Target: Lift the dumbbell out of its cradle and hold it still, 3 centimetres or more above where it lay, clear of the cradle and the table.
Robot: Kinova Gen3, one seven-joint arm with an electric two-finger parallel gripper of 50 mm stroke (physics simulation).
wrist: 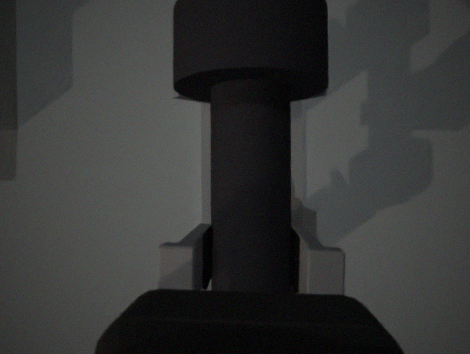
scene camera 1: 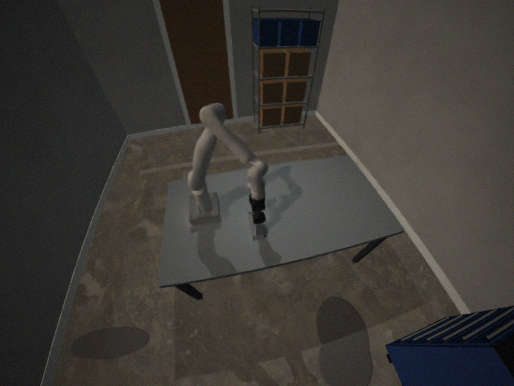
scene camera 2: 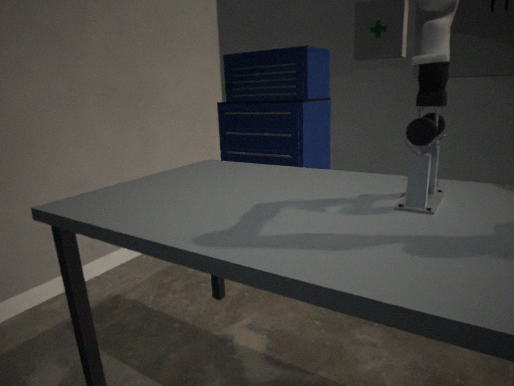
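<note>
The black dumbbell is level, its round heads just over the cups of the pale grey cradle. In scene camera 2 a narrow gap shows between the near head and the bottom of its cup. The head is still very close to the cup's arms, and contact there cannot be told. My gripper points down and is shut on the dumbbell's handle, one finger on each side. In the wrist view the near head is hidden behind the gripper body.
The cradle's base plate stands on the grey table. The arm's base block is to the left of the cradle in scene camera 1. A blue tool cabinet and a shelf rack stand away from the table.
</note>
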